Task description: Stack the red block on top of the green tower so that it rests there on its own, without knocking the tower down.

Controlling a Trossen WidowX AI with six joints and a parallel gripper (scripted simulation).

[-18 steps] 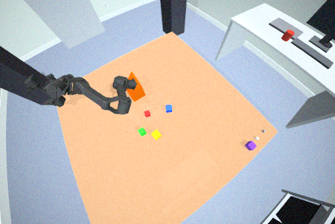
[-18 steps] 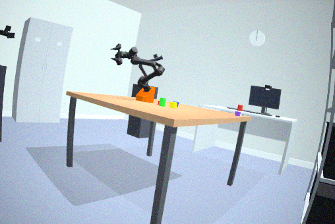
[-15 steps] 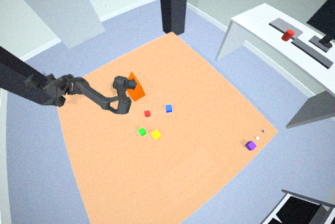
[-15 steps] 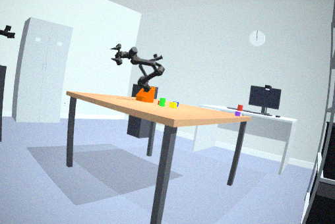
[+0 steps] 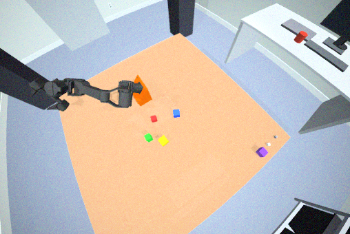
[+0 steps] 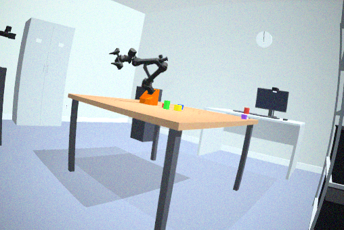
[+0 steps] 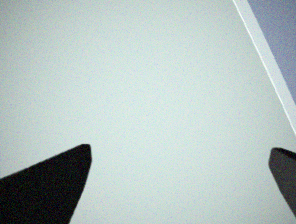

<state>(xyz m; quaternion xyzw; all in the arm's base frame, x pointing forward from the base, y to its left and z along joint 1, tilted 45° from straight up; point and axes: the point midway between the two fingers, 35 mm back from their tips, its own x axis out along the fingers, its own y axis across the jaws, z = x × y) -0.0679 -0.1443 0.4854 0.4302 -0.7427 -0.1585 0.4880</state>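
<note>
My gripper tip is now 29 cm short of the red block, 45 cm to the right of it and 33 cm above it. Round my gripper tip: purple block (86 cm ahead, 87 cm to the left, 32 cm below); yellow block (45 cm ahead, 42 cm to the left, 32 cm below); blue block (34 cm ahead, 59 cm to the left, 32 cm below).
</note>
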